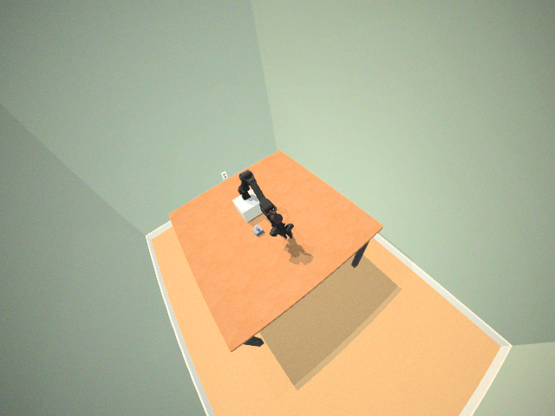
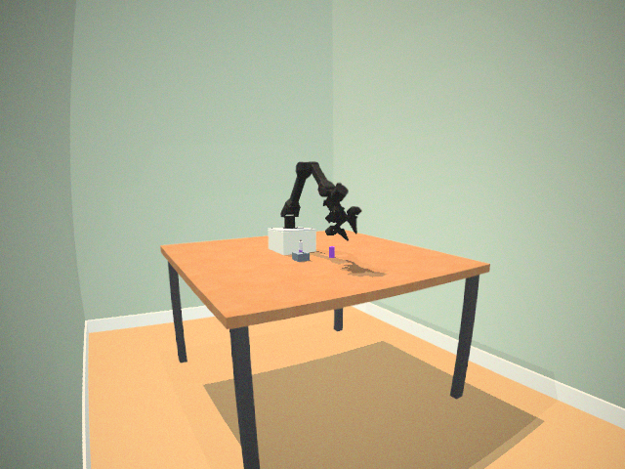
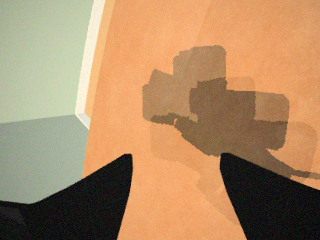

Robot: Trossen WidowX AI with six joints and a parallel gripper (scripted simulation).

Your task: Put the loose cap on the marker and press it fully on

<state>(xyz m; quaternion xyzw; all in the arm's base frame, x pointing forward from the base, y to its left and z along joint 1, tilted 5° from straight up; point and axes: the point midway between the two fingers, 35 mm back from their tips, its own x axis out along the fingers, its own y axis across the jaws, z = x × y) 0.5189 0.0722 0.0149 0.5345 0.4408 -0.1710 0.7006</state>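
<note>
My gripper tip is 25 cm past the purple marker cap, 11 cm above it and 3 cm to the right of it. The rest, counted from my gripper tip: grey-blue holder block 26 cm behind, 13 cm to the right, 12 cm below.
</note>
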